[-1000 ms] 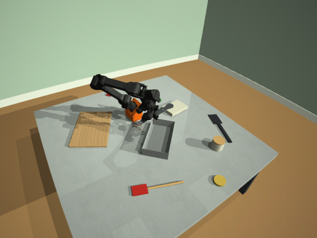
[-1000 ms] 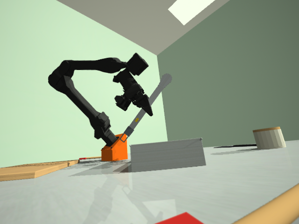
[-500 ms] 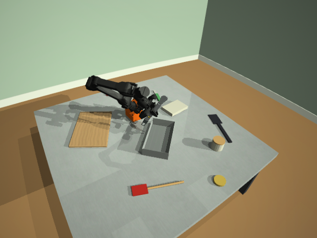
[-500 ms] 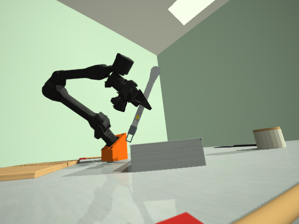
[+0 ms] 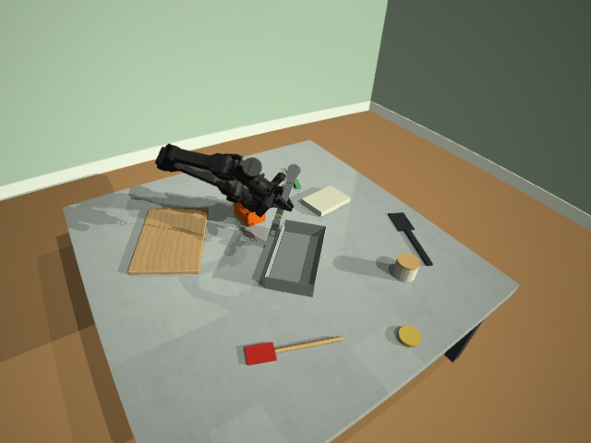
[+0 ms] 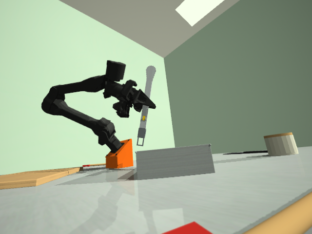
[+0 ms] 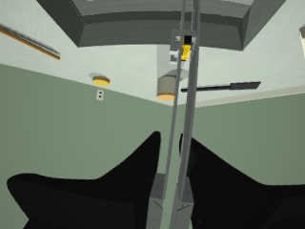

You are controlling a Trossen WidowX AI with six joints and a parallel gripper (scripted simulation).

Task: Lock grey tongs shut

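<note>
Now: the yellow lock piece 40 mm below my gripper tip, 30 mm to the right of it and 30 mm behind it. Round my gripper tip: grey roasting tin (180 mm below, 30 mm ahead, 10 mm to the left); red spatula (330 mm ahead, 200 mm to the right, 200 mm below); cream block (310 mm to the left, 220 mm behind, 200 mm below).
</note>
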